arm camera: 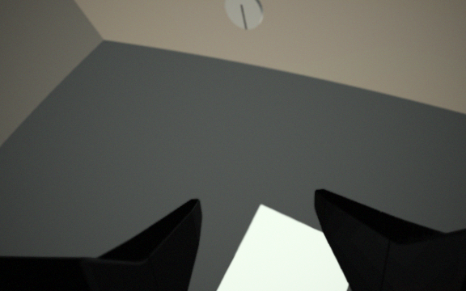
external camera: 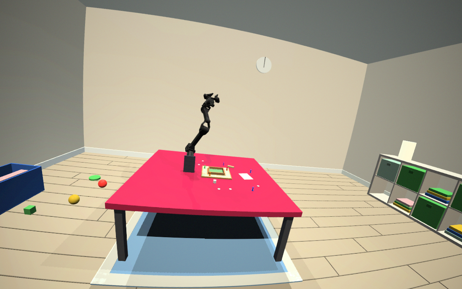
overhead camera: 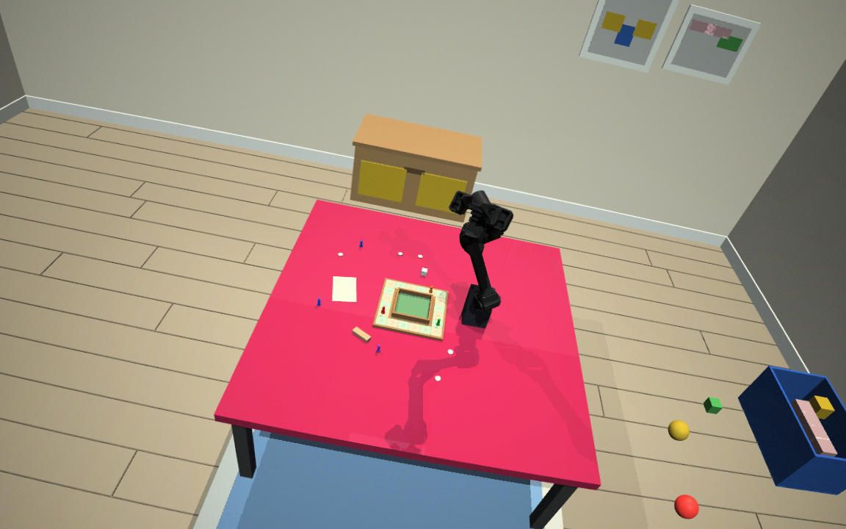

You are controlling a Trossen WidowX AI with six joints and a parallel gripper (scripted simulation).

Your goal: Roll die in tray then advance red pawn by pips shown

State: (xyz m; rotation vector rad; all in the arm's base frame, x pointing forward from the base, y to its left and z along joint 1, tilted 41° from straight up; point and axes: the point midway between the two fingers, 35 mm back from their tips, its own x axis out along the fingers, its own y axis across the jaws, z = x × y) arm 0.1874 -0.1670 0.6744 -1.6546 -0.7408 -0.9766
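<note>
Right now my gripper tip is 60 mm short of the white die, 560 mm to the left of it and 770 mm above it. Round my gripper tip: green tray 80 mm ahead, 330 mm to the right, 770 mm below; red pawn 200 mm ahead, 260 mm to the right, 750 mm below; wooden block 260 mm ahead, 120 mm to the right, 770 mm below.
</note>
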